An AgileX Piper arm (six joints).
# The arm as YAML. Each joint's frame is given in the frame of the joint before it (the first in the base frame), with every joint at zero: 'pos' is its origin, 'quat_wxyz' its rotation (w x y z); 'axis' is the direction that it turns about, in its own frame. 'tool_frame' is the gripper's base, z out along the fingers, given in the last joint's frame.
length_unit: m
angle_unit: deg
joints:
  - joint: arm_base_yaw
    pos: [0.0, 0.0, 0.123]
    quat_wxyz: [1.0, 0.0, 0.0, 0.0]
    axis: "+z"
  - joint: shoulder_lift
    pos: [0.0, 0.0, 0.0]
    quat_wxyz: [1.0, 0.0, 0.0, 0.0]
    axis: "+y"
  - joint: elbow
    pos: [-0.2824, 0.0, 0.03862]
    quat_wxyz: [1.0, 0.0, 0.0, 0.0]
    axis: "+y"
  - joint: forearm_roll
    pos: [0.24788, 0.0, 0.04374]
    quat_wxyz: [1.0, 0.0, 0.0, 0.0]
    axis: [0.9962, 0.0, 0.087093]
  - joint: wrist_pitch
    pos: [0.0, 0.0, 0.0]
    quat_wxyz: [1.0, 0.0, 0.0, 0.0]
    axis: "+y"
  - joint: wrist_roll
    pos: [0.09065, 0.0, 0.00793]
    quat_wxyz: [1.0, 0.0, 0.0, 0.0]
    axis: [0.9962, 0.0, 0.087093]
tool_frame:
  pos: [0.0, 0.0, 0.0]
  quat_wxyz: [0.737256, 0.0, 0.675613, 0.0]
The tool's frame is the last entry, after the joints.
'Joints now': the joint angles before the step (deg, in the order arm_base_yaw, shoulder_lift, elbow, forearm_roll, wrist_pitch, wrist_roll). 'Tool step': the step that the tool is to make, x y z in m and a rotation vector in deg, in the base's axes. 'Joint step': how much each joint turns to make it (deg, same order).
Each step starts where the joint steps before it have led.
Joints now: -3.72, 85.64, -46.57, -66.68, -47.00, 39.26
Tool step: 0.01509, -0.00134, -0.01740, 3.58, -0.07, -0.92
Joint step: 0.00, 5.14, -0.25, 6.60, -3.36, -4.81
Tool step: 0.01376, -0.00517, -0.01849, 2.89, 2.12, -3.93
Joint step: 0.00, 4.30, -0.20, 6.42, 0.00, -2.77
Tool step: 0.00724, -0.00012, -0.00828, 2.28, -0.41, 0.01
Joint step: 0.00, 2.76, -0.56, 2.41, -2.78, -1.24
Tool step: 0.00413, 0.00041, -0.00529, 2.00, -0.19, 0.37
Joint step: 0.00, 1.81, -0.36, 1.20, -2.27, -0.11
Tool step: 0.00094, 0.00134, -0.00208, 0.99, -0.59, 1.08
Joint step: 0.00, 0.87, -0.12, -0.08, -1.95, -0.03
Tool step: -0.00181, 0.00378, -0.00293, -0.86, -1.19, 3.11
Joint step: 0.00, 0.73, 0.02, -2.45, -2.42, -0.72
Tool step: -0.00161, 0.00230, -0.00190, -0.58, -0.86, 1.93
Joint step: 0.00, 0.41, 0.11, -1.45, -1.56, -0.70
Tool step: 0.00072, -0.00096, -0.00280, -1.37, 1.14, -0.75
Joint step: 0.00, 0.00, 0.00, -0.34, 1.89, -0.09
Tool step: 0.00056, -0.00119, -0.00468, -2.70, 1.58, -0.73
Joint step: 0.00, 0.00, 0.00, -1.08, 2.92, -0.40
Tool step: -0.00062, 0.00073, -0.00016, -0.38, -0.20, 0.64
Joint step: 0.00, 0.00, 0.00, -0.65, -0.25, -0.13
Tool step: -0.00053, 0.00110, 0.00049, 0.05, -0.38, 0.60
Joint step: 0.08, 0.00, 0.00, -0.28, -0.54, -0.11
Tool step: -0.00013, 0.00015, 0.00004, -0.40, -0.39, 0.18
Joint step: 0.00, 0.00, 0.00, -0.10, -0.09, -0.52
